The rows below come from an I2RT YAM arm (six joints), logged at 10 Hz.
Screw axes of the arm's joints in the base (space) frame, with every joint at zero. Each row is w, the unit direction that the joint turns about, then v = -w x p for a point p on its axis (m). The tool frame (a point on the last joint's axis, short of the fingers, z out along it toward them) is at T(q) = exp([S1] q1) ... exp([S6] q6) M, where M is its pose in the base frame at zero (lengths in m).
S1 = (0, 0, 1, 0.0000, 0.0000, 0.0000)
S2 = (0, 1, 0, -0.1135, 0.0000, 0.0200)
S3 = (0, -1, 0, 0.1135, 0.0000, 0.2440)
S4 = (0, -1, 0, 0.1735, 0.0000, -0.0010)
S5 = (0, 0, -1, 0.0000, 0.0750, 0.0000)
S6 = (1, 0, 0, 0.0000, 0.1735, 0.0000)
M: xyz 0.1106 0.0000 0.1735 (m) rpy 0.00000 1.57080 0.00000 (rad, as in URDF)
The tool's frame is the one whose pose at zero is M.
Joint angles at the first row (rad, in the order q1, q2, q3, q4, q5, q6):
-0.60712, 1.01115, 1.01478, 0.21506, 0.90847, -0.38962
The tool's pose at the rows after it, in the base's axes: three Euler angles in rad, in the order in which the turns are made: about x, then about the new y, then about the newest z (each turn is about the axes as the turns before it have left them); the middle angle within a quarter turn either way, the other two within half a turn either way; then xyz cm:
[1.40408 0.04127 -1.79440 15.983 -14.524 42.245]
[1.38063 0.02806 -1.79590 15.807 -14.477 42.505]
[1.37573 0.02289 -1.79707 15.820 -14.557 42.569]
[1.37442 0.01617 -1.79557 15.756 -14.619 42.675]
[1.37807 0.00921 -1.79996 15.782 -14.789 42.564]
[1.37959 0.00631 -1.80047 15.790 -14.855 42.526]
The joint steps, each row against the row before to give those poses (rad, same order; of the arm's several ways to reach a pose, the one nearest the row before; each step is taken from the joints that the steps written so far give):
-0.00068, -0.01301, -0.01114, 0.05054, -0.00533, -0.05582
-0.00239, -0.00257, -0.00570, 0.04421, 0.00501, -0.03421
-0.00260, 0.00350, 0.00084, 0.01148, 0.00128, -0.00775
-0.00385, 0.00118, 0.00367, 0.00083, 0.00250, -0.00041
-0.00553, 0.00432, -0.00074, -0.00004, 0.00243, 0.00076
-0.00216, 0.00169, -0.00002, -0.00037, 0.00113, 0.00157

